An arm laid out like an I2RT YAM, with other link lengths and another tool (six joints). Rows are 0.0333 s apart.
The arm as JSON. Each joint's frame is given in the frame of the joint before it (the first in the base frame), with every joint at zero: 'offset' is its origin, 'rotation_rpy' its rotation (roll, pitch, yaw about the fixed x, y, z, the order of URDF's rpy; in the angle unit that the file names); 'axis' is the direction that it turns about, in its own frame. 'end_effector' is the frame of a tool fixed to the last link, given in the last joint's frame.
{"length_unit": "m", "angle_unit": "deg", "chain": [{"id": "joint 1", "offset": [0.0, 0.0, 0.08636], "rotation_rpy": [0.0, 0.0, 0.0], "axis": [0.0, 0.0, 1.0]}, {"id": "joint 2", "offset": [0.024, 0.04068, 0.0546], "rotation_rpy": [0.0, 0.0, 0.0], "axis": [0.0, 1.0, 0.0]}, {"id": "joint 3", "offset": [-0.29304, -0.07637, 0.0], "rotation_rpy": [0.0, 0.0, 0.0], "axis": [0.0, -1.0, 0.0]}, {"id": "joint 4", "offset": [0.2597, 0.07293, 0.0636], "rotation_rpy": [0.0, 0.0, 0.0], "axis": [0.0, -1.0, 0.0]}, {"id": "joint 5", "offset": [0.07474, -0.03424, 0.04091], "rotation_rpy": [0.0, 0.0, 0.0], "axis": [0.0, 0.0, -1.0]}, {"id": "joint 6", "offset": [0.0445, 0.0, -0.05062], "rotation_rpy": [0.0, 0.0, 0.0], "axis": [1.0, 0.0, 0.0]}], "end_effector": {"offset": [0.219, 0.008, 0.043], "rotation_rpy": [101.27, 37.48, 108.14]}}
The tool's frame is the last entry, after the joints.
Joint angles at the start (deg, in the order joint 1, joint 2, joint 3, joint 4, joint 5, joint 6):
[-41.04 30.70 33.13 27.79 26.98 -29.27]
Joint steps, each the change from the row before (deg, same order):
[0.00 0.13 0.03 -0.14 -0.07 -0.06]
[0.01 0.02 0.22 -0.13 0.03 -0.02]
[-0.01 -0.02 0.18 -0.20 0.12 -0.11]
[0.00 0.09 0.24 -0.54 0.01 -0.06]
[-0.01 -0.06 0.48 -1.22 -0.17 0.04]
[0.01 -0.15 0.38 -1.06 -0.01 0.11]
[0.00 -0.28 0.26 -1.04 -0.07 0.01]
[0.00 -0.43 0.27 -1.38 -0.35 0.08]
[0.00 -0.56 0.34 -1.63 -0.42 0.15]
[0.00 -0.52 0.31 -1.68 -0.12 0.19]
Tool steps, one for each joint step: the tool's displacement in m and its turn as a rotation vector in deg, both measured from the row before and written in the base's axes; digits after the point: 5 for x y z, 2 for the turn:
[0.00125 -0.00064 -0.00095 0.11 0.25 0.03]
[-0.00038 0.00024 0.00128 -0.04 -0.05 -0.02]
[-0.00068 -0.00009 0.00068 0.01 0.05 -0.16]
[0.00096 -0.00085 -0.00078 0.24 0.34 -0.04]
[0.00152 -0.00045 -0.00090 0.40 0.53 0.16]
[0.00038 -0.00028 -0.00077 0.38 0.31 0.07]
[0.00027 0.00016 -0.00116 0.31 0.39 0.07]
[0.00123 0.00088 -0.00178 0.35 0.55 0.34]
[0.00103 0.00141 -0.00171 0.38 0.55 0.44]
[0.00019 0.00040 -0.00270 0.58 0.51 0.18]

